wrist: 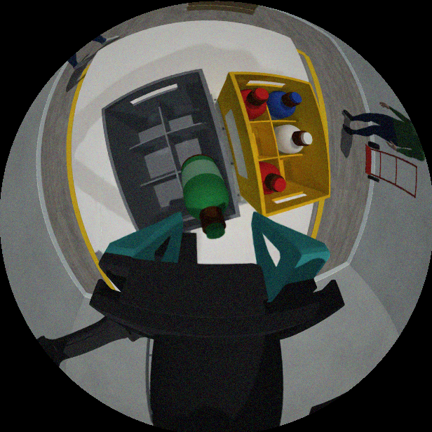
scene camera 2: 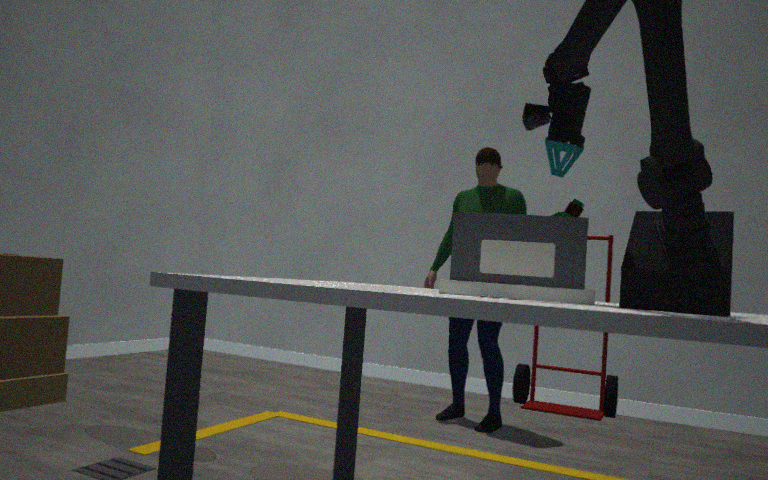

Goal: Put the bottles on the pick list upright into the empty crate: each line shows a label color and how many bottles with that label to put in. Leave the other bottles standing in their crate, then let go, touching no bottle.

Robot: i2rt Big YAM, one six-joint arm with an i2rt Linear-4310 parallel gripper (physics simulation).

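Places are measured from the arm's base along level axes (x ahead, y left, z up), in centimetres.
Pixels of known places: gripper, fingertip midpoint: [scene camera 2: 557, 176]; arm's base at its link origin: [scene camera 2: 684, 240].
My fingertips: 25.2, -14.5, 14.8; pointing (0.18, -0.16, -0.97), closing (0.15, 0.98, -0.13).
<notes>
Ahead of a thing's pixels: the offset from my fingertips to its middle, as dx, dy, dz. "spot": to the spot under its first point.
My gripper [scene camera 2: 559, 174] [wrist: 216, 217] is open and empty, high above the crates. The grey crate {spot: +17.2, +15.9, -18.9} [scene camera 2: 464, 249] [wrist: 118, 150] holds a green bottle [wrist: 205, 187] at its lower right in the wrist view. In scene camera 2, the green bottle's neck {-3.8, +0.3, -8.2} [scene camera 2: 573, 208] shows above the rim and leans to the right; its base is hidden. The yellow crate [wrist: 317, 120] holds a red bottle [wrist: 253, 110], a blue bottle [wrist: 281, 105], a white bottle [wrist: 288, 139] and another red bottle [wrist: 269, 173]. Their bases are partly hidden. The pick list does not show.
The crates stand side by side on the white table [scene camera 2: 254, 286] [wrist: 250, 45], with a narrow gap between them. A person in green [scene camera 2: 489, 198] [wrist: 375, 127] stands beyond the table near a red hand truck [scene camera 2: 609, 266] [wrist: 369, 161]. Cardboard boxes [scene camera 2: 31, 345] stand at far left.
</notes>
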